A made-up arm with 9 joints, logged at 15 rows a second.
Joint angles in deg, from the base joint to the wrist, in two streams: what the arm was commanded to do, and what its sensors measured. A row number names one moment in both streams.
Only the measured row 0 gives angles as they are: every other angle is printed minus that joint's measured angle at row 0.
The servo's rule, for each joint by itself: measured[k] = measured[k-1] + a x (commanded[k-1-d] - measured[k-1]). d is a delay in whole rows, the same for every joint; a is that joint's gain. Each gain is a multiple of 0.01, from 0.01 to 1. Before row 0 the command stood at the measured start. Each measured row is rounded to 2 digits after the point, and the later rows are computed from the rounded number. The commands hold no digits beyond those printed.
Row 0, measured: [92.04, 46.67, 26.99, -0.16, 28.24, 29.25, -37.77, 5.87, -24.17]
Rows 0 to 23, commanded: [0.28, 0.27, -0.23, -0.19, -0.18, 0.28, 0.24, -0.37, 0.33]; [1.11, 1.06, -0.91, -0.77, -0.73, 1.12, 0.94, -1.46, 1.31]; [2.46, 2.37, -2.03, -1.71, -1.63, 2.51, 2.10, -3.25, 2.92]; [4.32, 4.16, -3.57, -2.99, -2.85, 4.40, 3.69, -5.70, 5.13]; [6.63, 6.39, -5.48, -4.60, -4.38, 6.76, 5.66, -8.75, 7.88]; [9.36, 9.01, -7.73, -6.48, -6.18, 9.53, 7.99, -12.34, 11.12]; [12.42, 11.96, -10.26, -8.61, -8.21, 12.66, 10.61, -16.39, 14.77]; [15.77, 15.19, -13.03, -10.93, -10.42, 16.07, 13.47, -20.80, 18.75]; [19.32, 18.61, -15.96, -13.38, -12.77, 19.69, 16.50, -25.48, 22.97]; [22.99, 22.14, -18.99, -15.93, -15.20, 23.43, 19.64, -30.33, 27.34]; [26.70, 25.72, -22.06, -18.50, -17.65, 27.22, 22.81, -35.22, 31.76]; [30.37, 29.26, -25.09, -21.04, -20.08, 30.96, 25.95, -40.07, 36.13]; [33.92, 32.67, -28.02, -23.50, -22.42, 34.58, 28.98, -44.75, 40.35]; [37.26, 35.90, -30.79, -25.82, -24.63, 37.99, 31.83, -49.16, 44.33]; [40.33, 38.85, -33.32, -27.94, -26.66, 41.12, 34.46, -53.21, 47.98]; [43.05, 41.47, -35.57, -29.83, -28.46, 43.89, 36.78, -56.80, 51.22]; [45.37, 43.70, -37.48, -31.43, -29.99, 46.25, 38.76, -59.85, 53.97]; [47.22, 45.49, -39.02, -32.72, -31.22, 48.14, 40.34, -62.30, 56.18]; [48.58, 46.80, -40.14, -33.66, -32.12, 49.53, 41.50, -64.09, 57.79]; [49.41, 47.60, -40.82, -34.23, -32.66, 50.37, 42.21, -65.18, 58.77]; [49.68, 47.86, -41.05, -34.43, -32.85, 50.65, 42.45, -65.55, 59.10]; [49.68, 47.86, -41.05, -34.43, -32.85, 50.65, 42.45, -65.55, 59.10]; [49.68, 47.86, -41.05, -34.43, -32.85, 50.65, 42.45, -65.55, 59.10]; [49.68, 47.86, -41.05, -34.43, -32.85, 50.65, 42.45, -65.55, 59.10]
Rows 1 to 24, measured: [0.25, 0.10, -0.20, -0.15, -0.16, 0.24, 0.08, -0.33, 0.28]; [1.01, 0.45, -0.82, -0.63, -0.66, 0.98, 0.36, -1.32, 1.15]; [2.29, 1.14, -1.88, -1.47, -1.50, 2.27, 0.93, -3.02, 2.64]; [4.08, 2.23, -3.37, -2.66, -2.67, 4.06, 1.84, -5.38, 4.73]; [6.32, 3.73, -5.23, -4.17, -4.16, 6.33, 3.10, -8.35, 7.38]; [9.00, 5.63, -7.43, -5.97, -5.92, 9.02, 4.71, -11.86, 10.52]; [12.01, 7.91, -9.92, -8.03, -7.91, 12.08, 6.66, -15.85, 14.09]; [15.32, 10.53, -12.66, -10.29, -10.09, 15.43, 8.91, -20.21, 18.00]; [18.84, 13.44, -15.56, -12.70, -12.42, 19.01, 11.41, -24.85, 22.17]; [22.49, 16.57, -18.58, -15.22, -14.84, 22.72, 14.13, -29.67, 26.51]; [26.19, 19.86, -21.64, -17.78, -17.28, 26.50, 16.99, -34.55, 30.92]; [29.87, 23.24, -24.68, -20.32, -19.72, 30.25, 19.95, -39.41, 35.30]; [33.43, 26.63, -27.62, -22.80, -22.07, 33.89, 22.93, -44.11, 39.54]; [36.80, 29.97, -30.41, -25.16, -24.30, 37.33, 25.87, -48.55, 43.56]; [39.91, 33.17, -32.97, -27.33, -26.35, 40.51, 28.70, -52.65, 47.27]; [42.67, 36.16, -35.26, -29.28, -28.19, 43.35, 31.37, -56.30, 50.59]; [45.05, 38.87, -37.21, -30.96, -29.76, 45.79, 33.81, -59.42, 53.43]; [46.96, 41.25, -38.80, -32.33, -31.03, 47.76, 35.96, -61.95, 55.74]; [48.39, 43.25, -39.98, -33.37, -31.98, 49.25, 37.79, -63.83, 57.46]; [49.29, 44.82, -40.72, -34.04, -32.57, 50.19, 39.25, -65.02, 58.56]; [49.63, 45.91, -41.01, -34.34, -32.81, 50.58, 40.31, -65.49, 59.01]; [49.67, 46.61, -41.05, -34.41, -32.84, 50.64, 41.02, -65.54, 59.09]; [49.68, 47.06, -41.05, -34.43, -32.85, 50.65, 41.49, -65.55, 59.10]; [49.68, 47.35, -41.05, -34.43, -32.85, 50.65, 41.81, -65.55, 59.10]
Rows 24 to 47, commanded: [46.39, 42.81, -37.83, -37.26, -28.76, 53.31, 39.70, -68.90, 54.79]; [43.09, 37.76, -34.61, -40.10, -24.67, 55.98, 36.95, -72.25, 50.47]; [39.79, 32.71, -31.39, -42.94, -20.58, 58.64, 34.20, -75.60, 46.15]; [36.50, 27.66, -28.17, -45.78, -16.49, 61.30, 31.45, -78.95, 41.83]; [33.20, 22.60, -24.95, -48.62, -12.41, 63.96, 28.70, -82.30, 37.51]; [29.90, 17.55, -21.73, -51.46, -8.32, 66.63, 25.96, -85.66, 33.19]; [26.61, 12.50, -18.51, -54.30, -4.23, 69.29, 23.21, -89.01, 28.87]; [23.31, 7.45, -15.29, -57.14, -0.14, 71.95, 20.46, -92.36, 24.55]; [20.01, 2.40, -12.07, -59.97, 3.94, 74.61, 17.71, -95.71, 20.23]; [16.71, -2.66, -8.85, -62.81, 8.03, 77.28, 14.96, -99.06, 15.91]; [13.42, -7.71, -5.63, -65.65, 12.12, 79.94, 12.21, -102.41, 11.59]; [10.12, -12.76, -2.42, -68.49, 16.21, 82.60, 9.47, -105.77, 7.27]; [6.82, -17.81, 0.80, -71.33, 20.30, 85.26, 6.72, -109.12, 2.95]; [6.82, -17.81, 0.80, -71.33, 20.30, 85.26, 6.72, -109.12, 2.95]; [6.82, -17.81, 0.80, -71.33, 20.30, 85.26, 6.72, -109.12, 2.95]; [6.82, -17.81, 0.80, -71.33, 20.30, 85.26, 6.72, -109.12, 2.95]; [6.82, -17.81, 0.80, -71.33, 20.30, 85.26, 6.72, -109.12, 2.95]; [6.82, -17.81, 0.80, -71.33, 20.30, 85.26, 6.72, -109.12, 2.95]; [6.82, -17.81, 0.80, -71.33, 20.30, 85.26, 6.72, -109.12, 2.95]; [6.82, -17.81, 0.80, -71.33, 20.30, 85.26, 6.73, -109.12, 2.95]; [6.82, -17.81, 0.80, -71.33, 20.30, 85.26, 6.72, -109.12, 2.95]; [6.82, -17.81, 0.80, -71.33, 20.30, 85.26, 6.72, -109.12, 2.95]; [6.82, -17.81, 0.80, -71.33, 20.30, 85.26, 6.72, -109.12, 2.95]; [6.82, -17.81, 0.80, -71.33, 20.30, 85.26, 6.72, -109.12, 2.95]
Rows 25 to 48, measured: [46.78, 45.72, -38.22, -36.64, -29.29, 52.88, 41.11, -68.50, 55.48]; [43.53, 42.85, -35.04, -39.34, -25.27, 55.48, 39.74, -71.80, 51.27]; [40.24, 39.20, -31.83, -42.15, -21.19, 58.13, 37.91, -75.14, 46.97]; [36.95, 35.05, -28.61, -44.98, -17.10, 60.79, 35.78, -78.49, 42.65]; [33.65, 30.57, -25.39, -47.82, -13.02, 63.45, 33.44, -81.84, 38.33]; [30.35, 25.88, -22.17, -50.66, -8.93, 66.12, 30.97, -85.20, 34.01]; [27.06, 21.06, -18.95, -53.50, -4.84, 68.78, 28.41, -88.55, 29.69]; [23.76, 16.16, -15.73, -56.34, -0.75, 71.44, 25.79, -91.90, 25.37]; [20.46, 11.21, -12.51, -59.17, 3.33, 74.10, 23.12, -95.25, 21.05]; [17.16, 6.22, -9.29, -62.01, 7.42, 76.77, 20.43, -98.60, 16.73]; [13.87, 1.21, -6.07, -64.85, 11.51, 79.43, 17.72, -101.95, 12.41]; [10.57, -3.82, -2.86, -67.69, 15.60, 82.09, 15.00, -105.31, 8.09]; [7.27, -8.86, 0.36, -70.53, 19.69, 84.75, 12.27, -108.66, 3.77]; [6.87, -12.08, 0.75, -71.15, 20.22, 85.18, 10.44, -109.06, 3.08]; [6.83, -14.14, 0.79, -71.29, 20.29, 85.25, 9.21, -109.11, 2.97]; [6.82, -15.46, 0.80, -71.32, 20.30, 85.26, 8.39, -109.12, 2.95]; [6.82, -16.31, 0.80, -71.33, 20.30, 85.26, 7.84, -109.12, 2.95]; [6.82, -16.85, 0.80, -71.33, 20.30, 85.26, 7.47, -109.12, 2.95]; [6.82, -17.20, 0.80, -71.33, 20.30, 85.26, 7.22, -109.12, 2.95]; [6.82, -17.42, 0.80, -71.33, 20.30, 85.26, 7.06, -109.12, 2.95]; [6.82, -17.56, 0.80, -71.33, 20.30, 85.26, 6.95, -109.12, 2.95]; [6.82, -17.65, 0.80, -71.33, 20.30, 85.26, 6.87, -109.12, 2.95]; [6.82, -17.71, 0.80, -71.33, 20.30, 85.26, 6.82, -109.12, 2.95]; [6.82, -17.75, 0.80, -71.33, 20.30, 85.26, 6.79, -109.12, 2.95]
